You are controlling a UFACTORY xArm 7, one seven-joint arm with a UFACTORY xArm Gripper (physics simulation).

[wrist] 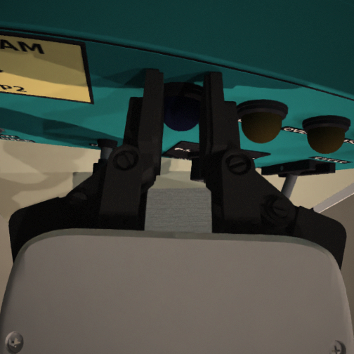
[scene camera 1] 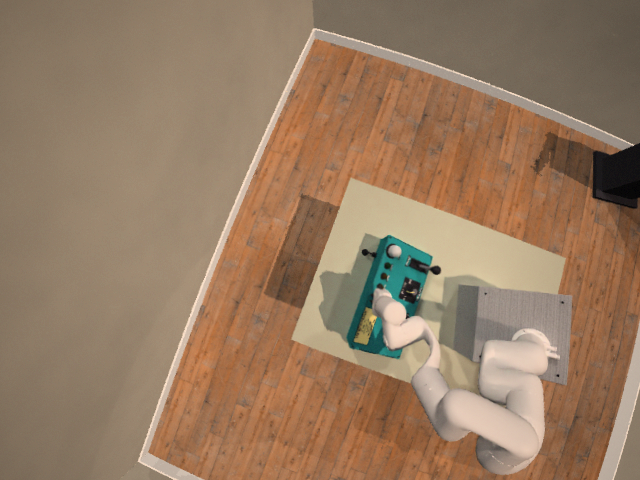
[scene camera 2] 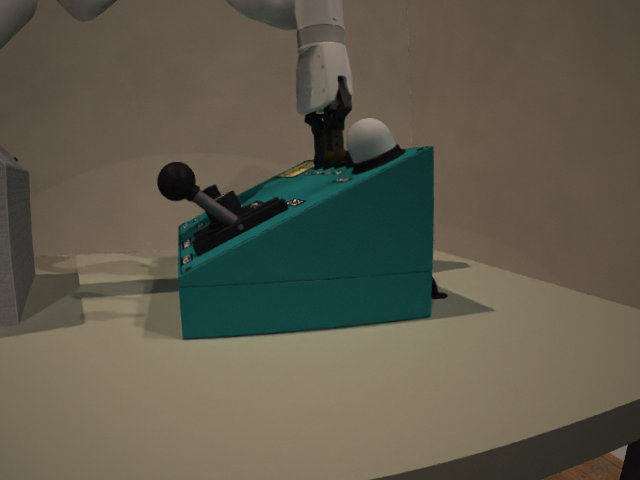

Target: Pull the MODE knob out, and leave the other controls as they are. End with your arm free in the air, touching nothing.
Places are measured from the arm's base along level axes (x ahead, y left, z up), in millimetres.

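Pixels of known places: gripper, fingertip midpoint: (scene camera 1: 373, 297).
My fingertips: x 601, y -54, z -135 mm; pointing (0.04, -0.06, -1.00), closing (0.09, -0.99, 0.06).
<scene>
Behind a point stands the place of what it marks.
The teal console (scene camera 1: 398, 276) {x 503, y -164, z -179 mm} (scene camera 2: 310, 302) {x 458, y -310, z -280 mm} (wrist: 250, 45) has a sloped top with the controls. My gripper (scene camera 2: 328, 153) {x 601, y -54, z -135 mm} (wrist: 182, 92) points down at the upper part of the slope, its fingers shut on a dark blue dome-shaped control (wrist: 181, 114) with a black collar. One finger is on each side of the dome, against it. The word MODE is not readable in any view; the label by the gripped dome is covered by the fingers. A small black knob (wrist: 106, 145) on a stem shows partly behind the left finger in the wrist view. In scene camera 1 the arm hides the fingers.
Two amber domes (wrist: 261, 124) (wrist: 326, 137) stand beside the right finger. A white dome (scene camera 1: 393, 251) {x 563, y -258, z -103 mm} (scene camera 2: 370, 139) {x 538, y -285, z -123 mm} and a ball-tipped lever (scene camera 1: 435, 269) {x 359, y -224, z -147 mm} (scene camera 2: 176, 180) {x 345, y -243, z -162 mm} are at the console's end. A yellow label (scene camera 1: 366, 326) {x 606, y 69, z -147 mm} (wrist: 45, 70) lies beside the gripper. A grey block (scene camera 1: 496, 315) {x 98, y -84, z -84 mm} stands near the arm.
</scene>
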